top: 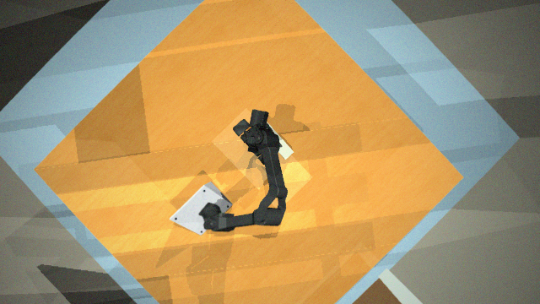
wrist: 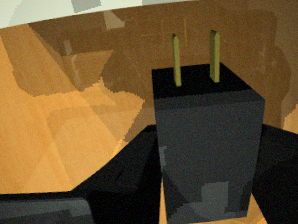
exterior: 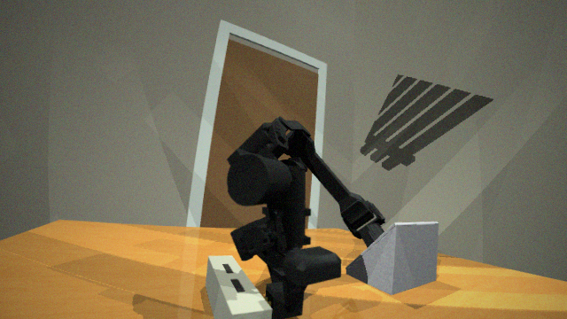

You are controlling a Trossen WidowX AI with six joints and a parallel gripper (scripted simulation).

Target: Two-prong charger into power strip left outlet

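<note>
The box-shaped charger is 20 mm ahead of my gripper tip and 10 mm above it.
</note>
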